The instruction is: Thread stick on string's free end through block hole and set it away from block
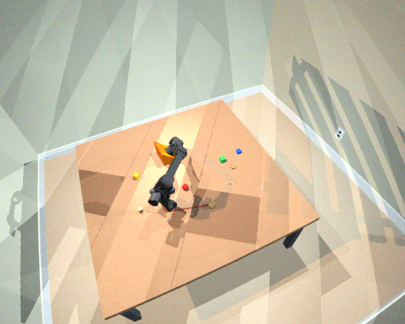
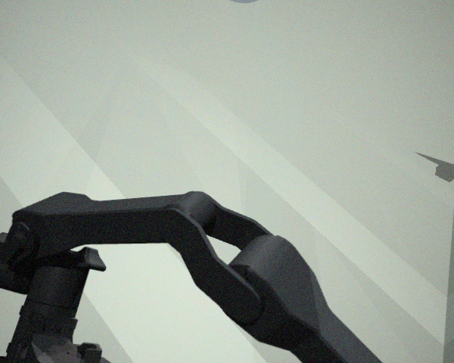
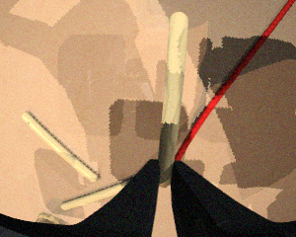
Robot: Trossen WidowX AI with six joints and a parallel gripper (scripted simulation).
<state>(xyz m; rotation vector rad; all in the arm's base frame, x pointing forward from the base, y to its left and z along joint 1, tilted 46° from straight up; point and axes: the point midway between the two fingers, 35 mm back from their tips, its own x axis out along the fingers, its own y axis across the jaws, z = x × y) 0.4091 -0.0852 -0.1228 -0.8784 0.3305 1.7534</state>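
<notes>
My gripper tip is now 10 cm past the red cube, 16 cm to the right of it and 4 cm above it. Also, from my gripper tip: blue cube: 25 cm behind, 62 cm to the left, 4 cm below; then green cube: 22 cm behind, 48 cm to the left, 3 cm below; then yellow cube: 32 cm behind, 12 cm to the right, 3 cm below.
</notes>
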